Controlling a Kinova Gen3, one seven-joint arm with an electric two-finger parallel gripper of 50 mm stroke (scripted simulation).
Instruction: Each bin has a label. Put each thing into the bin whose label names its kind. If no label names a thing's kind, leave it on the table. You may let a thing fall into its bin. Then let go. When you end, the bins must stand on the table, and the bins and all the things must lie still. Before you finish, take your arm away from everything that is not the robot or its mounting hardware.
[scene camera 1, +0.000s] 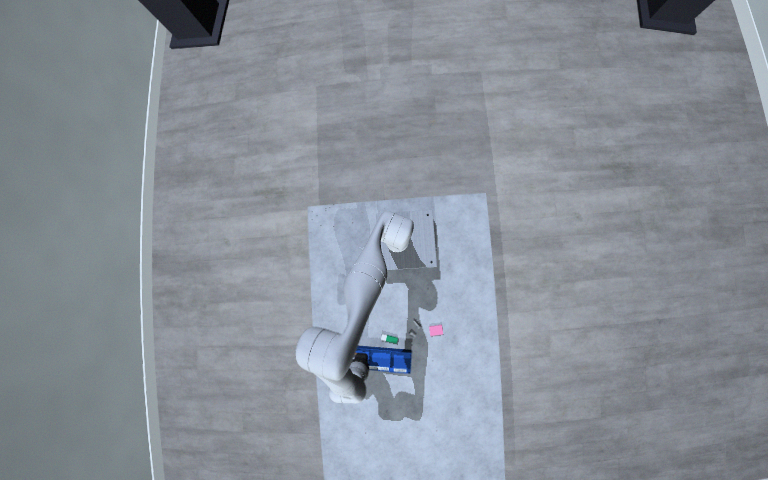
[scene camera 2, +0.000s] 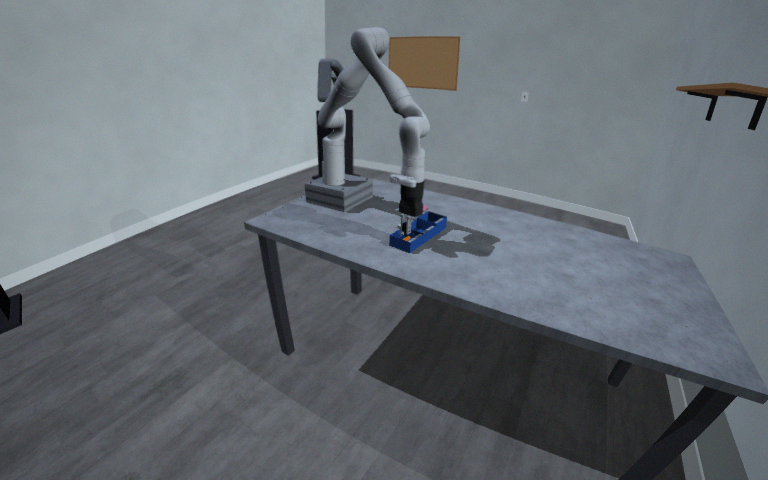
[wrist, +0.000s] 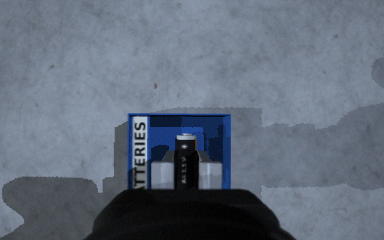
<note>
I see my gripper (scene camera 2: 405, 232), a blue bin (scene camera 2: 423, 230) and a black battery (wrist: 186, 145).
The blue bin also shows in scene camera 1 (scene camera 1: 379, 360) and in the wrist view (wrist: 150, 135). My gripper shows as well in the wrist view (wrist: 185, 164).
</note>
